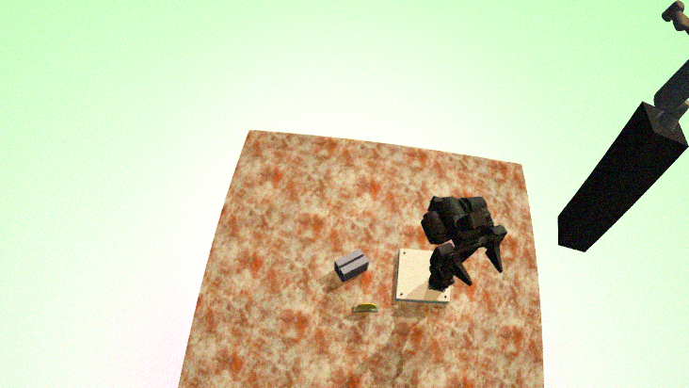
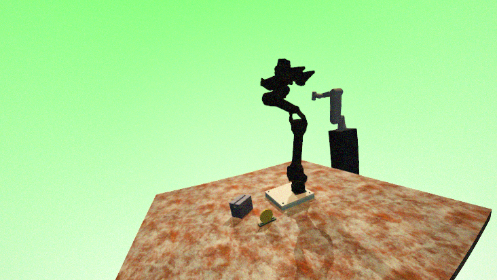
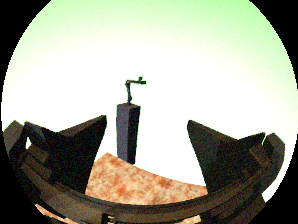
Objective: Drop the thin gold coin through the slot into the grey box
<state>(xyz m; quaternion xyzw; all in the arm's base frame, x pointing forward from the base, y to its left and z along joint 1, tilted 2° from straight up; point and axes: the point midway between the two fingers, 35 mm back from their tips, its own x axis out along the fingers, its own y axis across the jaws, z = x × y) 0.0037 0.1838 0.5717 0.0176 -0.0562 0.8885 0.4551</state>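
My gripper tip is 240 mm short of the gold coin, 80 mm to the left of it and 560 mm above it.
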